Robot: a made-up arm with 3 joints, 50 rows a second.
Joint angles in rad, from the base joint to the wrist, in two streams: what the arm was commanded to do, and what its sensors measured. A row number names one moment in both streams.
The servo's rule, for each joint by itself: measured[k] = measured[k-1] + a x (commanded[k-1-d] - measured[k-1]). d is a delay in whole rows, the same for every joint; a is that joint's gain. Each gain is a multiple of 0.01, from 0.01 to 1. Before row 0 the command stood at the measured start. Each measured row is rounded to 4 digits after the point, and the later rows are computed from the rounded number. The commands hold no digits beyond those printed.
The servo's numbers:
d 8
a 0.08 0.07 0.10
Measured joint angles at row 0:
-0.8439, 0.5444, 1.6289
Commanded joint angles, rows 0 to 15:
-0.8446, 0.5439, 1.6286
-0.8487, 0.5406, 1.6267
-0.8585, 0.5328, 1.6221
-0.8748, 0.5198, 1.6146
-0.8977, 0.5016, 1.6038
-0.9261, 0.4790, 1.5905
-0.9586, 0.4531, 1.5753
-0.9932, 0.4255, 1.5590
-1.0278, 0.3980, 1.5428
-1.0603, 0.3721, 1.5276
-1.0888, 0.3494, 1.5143
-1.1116, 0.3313, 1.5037
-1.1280, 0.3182, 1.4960
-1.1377, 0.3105, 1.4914
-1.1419, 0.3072, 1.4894
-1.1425, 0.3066, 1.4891
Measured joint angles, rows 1 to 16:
-0.8439, 0.5444, 1.6289
-0.8439, 0.5444, 1.6289
-0.8439, 0.5444, 1.6289
-0.8439, 0.5444, 1.6289
-0.8439, 0.5444, 1.6289
-0.8439, 0.5444, 1.6289
-0.8439, 0.5444, 1.6289
-0.8439, 0.5444, 1.6289
-0.8440, 0.5444, 1.6289
-0.8444, 0.5441, 1.6287
-0.8455, 0.5433, 1.6280
-0.8478, 0.5417, 1.6267
-0.8518, 0.5389, 1.6244
-0.8577, 0.5347, 1.6210
-0.8658, 0.5290, 1.6164
-0.8760, 0.5218, 1.6107

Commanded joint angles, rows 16 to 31:
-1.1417, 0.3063, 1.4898
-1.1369, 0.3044, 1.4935
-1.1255, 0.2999, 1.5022
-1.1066, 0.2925, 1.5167
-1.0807, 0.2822, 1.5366
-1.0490, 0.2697, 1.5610
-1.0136, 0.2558, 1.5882
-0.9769, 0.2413, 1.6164
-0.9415, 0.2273, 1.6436
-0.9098, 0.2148, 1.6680
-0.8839, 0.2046, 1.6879
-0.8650, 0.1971, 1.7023
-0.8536, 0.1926, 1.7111
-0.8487, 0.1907, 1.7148
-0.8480, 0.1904, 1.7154
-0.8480, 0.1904, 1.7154
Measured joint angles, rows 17 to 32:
-0.8881, 0.5131, 1.6039
-0.9019, 0.5032, 1.5963
-0.9169, 0.4924, 1.5881
-0.9325, 0.4811, 1.5797
-0.9481, 0.4697, 1.5713
-0.9633, 0.4586, 1.5633
-0.9776, 0.4480, 1.5559
-0.9908, 0.4381, 1.5492
-1.0029, 0.4289, 1.5433
-1.0136, 0.4202, 1.5383
-1.0226, 0.4118, 1.5347
-1.0293, 0.4034, 1.5329
-1.0334, 0.3949, 1.5333
-1.0346, 0.3861, 1.5361
-1.0329, 0.3770, 1.5413
-1.0284, 0.3675, 1.5488

